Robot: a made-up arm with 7 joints.
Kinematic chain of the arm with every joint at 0, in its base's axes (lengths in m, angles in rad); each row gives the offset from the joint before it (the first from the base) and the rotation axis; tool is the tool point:
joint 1: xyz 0 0 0 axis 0 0.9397 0.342
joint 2: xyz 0 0 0 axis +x
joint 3: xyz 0 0 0 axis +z
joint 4: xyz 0.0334 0 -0.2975 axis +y
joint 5: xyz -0.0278 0 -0.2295 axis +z
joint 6: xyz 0 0 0 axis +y
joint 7: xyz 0 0 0 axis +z
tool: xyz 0 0 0
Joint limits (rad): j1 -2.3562..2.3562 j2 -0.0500..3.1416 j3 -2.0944..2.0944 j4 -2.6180..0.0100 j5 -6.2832..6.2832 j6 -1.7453..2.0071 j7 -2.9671..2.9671
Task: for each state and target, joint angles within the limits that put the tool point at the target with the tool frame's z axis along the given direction. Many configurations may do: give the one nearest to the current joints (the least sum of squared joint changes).
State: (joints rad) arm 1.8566 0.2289 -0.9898 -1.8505 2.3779 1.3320 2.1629
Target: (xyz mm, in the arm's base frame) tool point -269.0 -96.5 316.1 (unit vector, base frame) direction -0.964 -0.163 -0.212
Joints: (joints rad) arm 2.2723 1.0278 -1.8760 -1.5211 1.9449 1.9288 2.1629
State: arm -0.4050 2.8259 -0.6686 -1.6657 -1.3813 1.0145 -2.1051
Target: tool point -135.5 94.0 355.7 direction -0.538 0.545 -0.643
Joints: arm -1.2176 3.1416 -0.4630 -1.7261 -1.8959 0.6712 -2.1051
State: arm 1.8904 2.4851 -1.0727 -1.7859 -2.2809 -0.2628 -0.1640
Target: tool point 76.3 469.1 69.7 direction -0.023 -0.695 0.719
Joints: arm 1.1133 2.4068 -1.0210 -1.1172 -2.0519 0.5076 -0.1640
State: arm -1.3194 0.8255 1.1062 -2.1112 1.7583 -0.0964 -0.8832
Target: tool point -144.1 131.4 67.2 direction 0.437 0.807 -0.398
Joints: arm -1.4964 1.7094 1.5276 -2.6159 1.6311 0.6450 -0.8832
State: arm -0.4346 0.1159 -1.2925 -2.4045 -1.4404 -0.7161 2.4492
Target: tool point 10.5 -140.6 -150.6 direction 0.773 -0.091 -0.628
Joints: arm -0.2348 0.2388 -1.6376 -2.6158 -0.8748 -0.9743 2.4492
